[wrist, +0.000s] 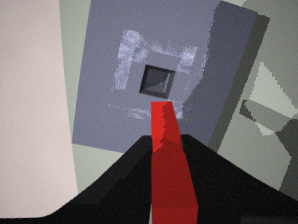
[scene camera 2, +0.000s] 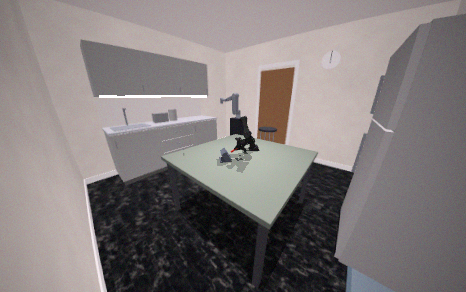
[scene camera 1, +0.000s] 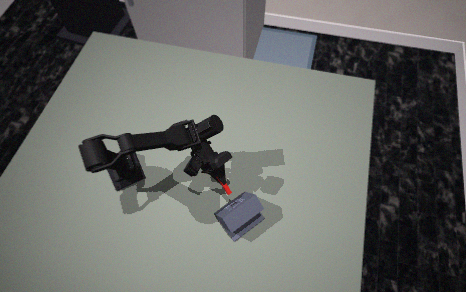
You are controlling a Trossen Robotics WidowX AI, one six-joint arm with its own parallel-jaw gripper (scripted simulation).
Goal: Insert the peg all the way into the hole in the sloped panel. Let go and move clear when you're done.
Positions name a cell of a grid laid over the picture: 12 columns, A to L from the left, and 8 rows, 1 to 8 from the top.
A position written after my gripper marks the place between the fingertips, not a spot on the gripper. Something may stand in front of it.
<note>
I see my gripper (scene camera 1: F6).
My gripper shows as well in the wrist view (wrist: G6).
</note>
